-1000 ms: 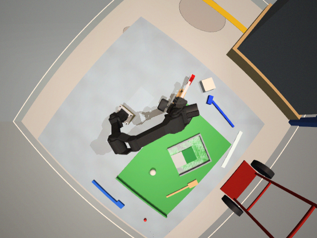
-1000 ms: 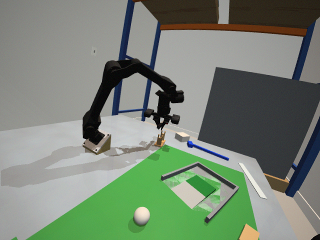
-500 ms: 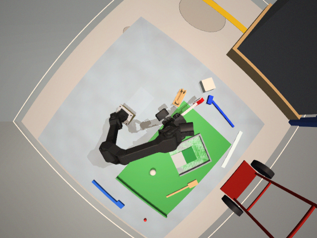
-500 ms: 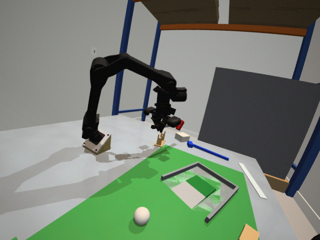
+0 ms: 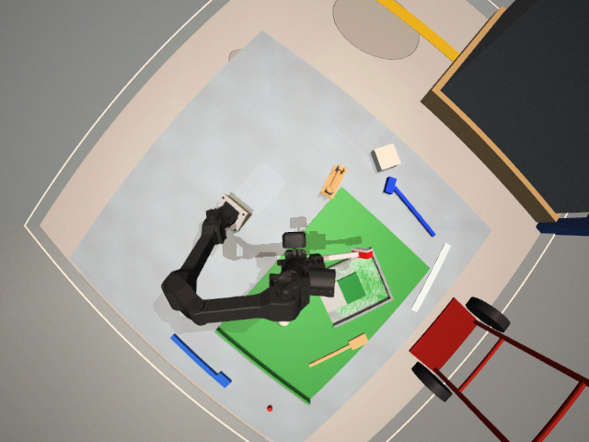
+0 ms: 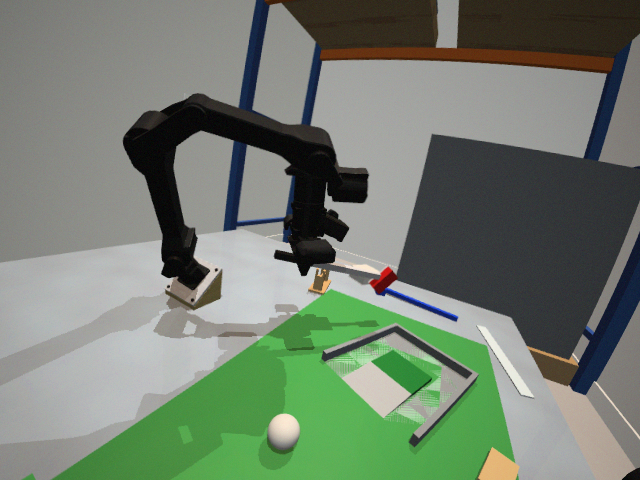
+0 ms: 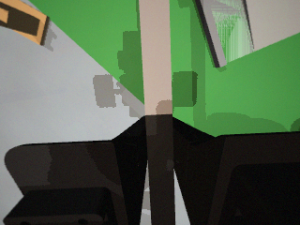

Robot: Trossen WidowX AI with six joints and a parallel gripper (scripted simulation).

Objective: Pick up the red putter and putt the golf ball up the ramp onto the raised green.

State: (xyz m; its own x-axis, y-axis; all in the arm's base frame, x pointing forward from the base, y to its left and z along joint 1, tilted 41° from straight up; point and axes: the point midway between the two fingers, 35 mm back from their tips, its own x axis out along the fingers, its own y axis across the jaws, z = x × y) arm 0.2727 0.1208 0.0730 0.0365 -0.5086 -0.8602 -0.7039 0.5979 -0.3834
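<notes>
Now: gripper tip 6 cm to the right of the red putter, 6 cm short of it and 1 cm below it. Also, from my gripper tip: green mat (20 cm ahead, 15 cm below, 8 cm to the right); wooden stand (28 cm to the left, 11 cm below, 7 cm behind); white golf ball (22 cm to the right, 13 cm ahead, 12 cm below).
</notes>
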